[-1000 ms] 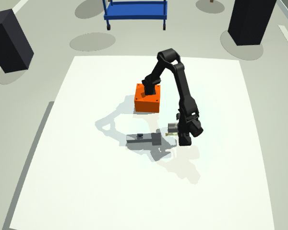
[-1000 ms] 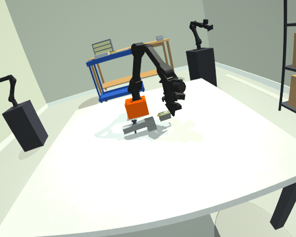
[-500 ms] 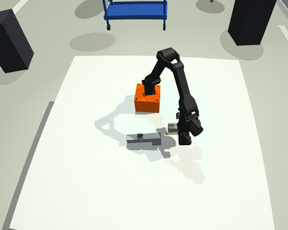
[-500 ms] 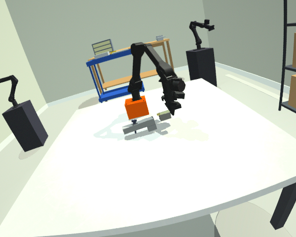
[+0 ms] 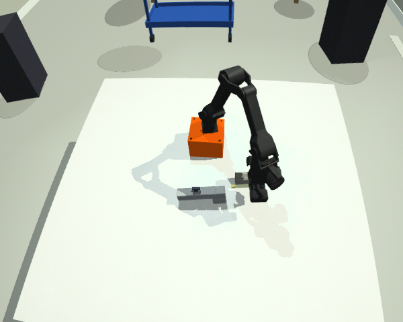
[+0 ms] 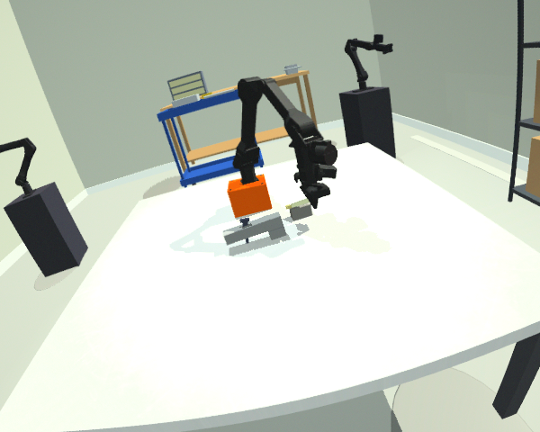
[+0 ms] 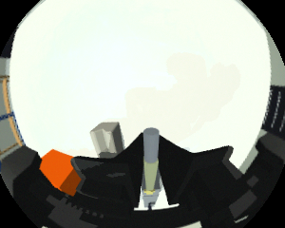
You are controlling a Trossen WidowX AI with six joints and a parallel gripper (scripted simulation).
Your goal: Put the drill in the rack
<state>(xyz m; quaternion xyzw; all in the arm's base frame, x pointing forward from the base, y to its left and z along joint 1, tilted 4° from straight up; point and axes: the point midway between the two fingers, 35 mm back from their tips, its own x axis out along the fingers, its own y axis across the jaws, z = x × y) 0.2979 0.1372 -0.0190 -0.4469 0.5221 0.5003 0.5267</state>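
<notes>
My gripper tip is 40 mm to the left of the drill and 30 mm below it. Also, from my gripper tip: grey rack 70 mm behind, 30 mm to the right, 30 mm below; then dark key 220 mm to the right, 20 mm behind; then long grey block 200 mm to the right, 20 mm behind, 10 mm below.
</notes>
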